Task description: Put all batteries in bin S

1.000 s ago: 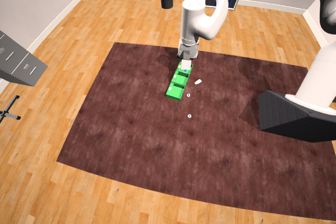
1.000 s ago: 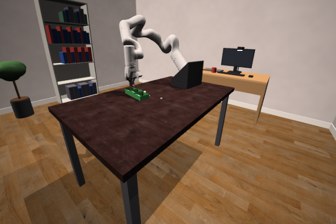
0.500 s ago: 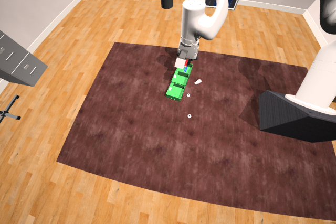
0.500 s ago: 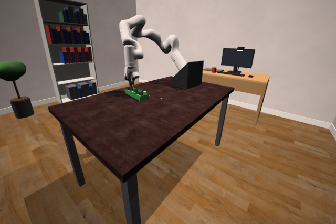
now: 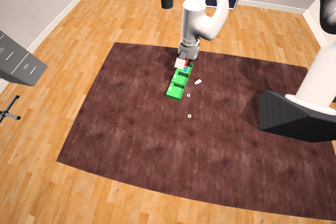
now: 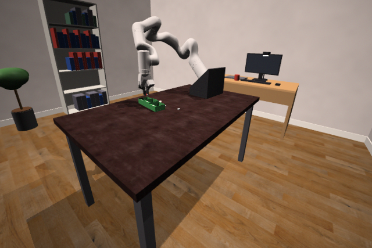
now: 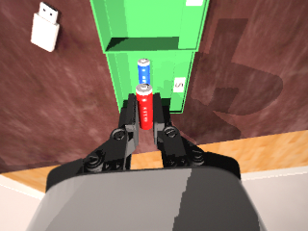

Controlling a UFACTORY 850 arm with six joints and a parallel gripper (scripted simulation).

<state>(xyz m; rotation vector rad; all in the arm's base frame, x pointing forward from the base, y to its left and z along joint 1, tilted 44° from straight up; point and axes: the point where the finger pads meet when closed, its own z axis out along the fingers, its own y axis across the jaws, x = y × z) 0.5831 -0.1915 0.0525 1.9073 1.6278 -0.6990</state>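
Now: hand 70 mm above the blue battery. Round my hand: green bin 20 mm ahead, 80 mm to the left, 70 mm below; white block 90 mm behind, 70 mm to the left, 80 mm below; red battery 20 mm below.
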